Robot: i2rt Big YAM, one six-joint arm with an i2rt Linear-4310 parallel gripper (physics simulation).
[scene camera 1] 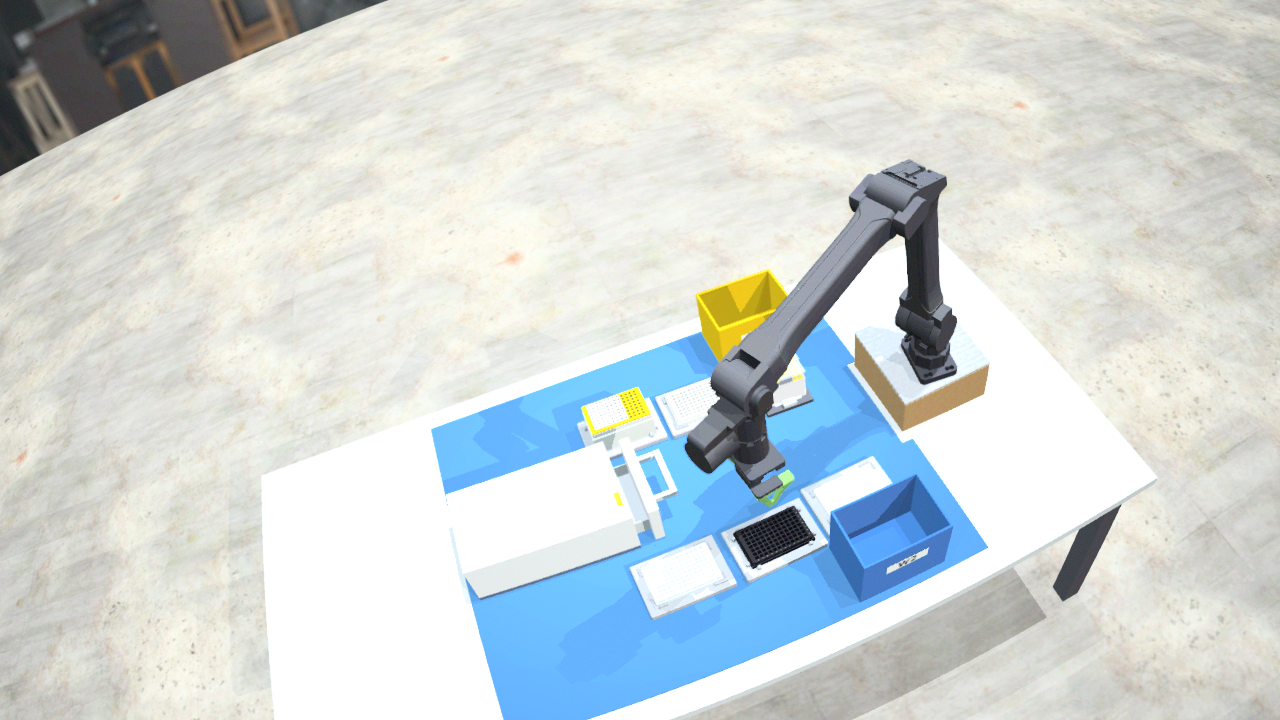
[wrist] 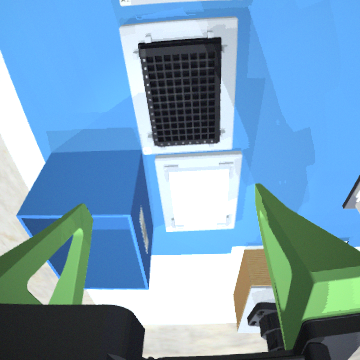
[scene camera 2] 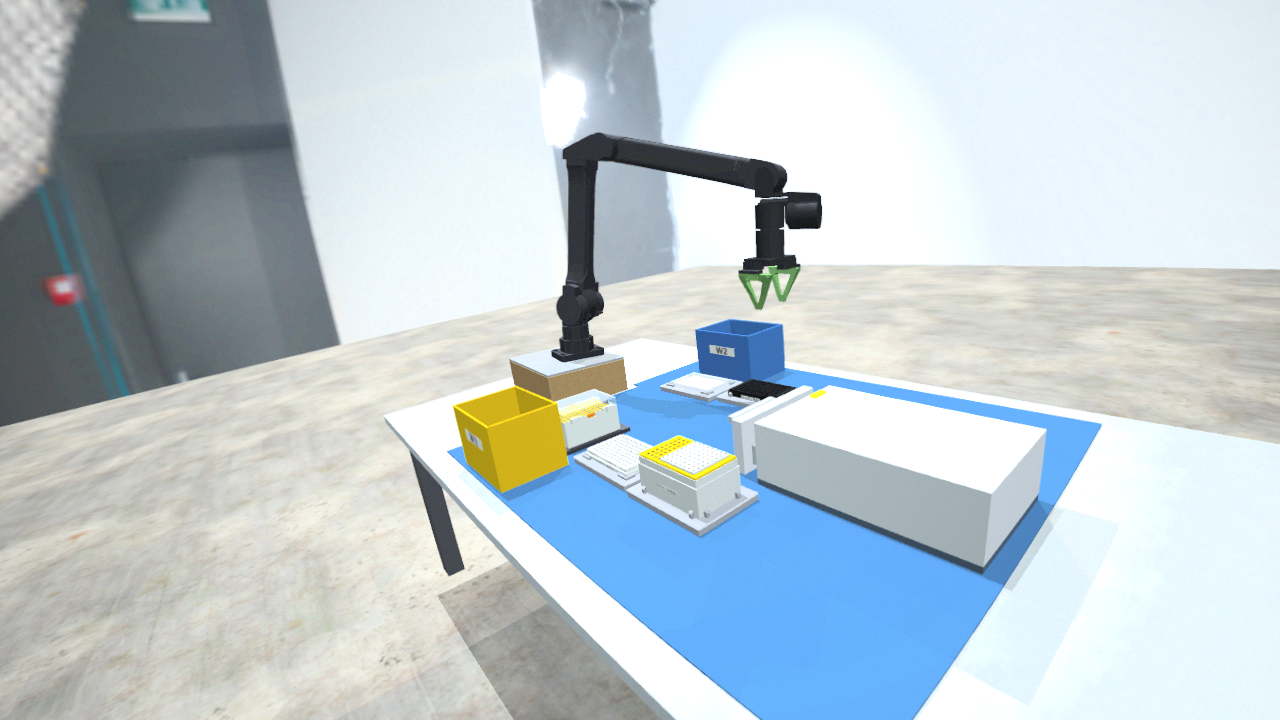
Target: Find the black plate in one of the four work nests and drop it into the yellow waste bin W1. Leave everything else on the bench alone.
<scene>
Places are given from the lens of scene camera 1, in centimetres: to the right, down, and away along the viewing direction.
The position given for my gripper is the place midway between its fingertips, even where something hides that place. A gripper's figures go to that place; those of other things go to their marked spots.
my gripper (scene camera 1: pixel 756 484): 19, 20, 136
black plate (scene camera 1: pixel 783 532): 26, 31, 150
yellow-topped tip rack (scene camera 1: pixel 626 414): -3, 11, 170
white plate (scene camera 1: pixel 690 404): 10, 9, 177
white plate (scene camera 1: pixel 693 569): 10, 38, 148
</scene>
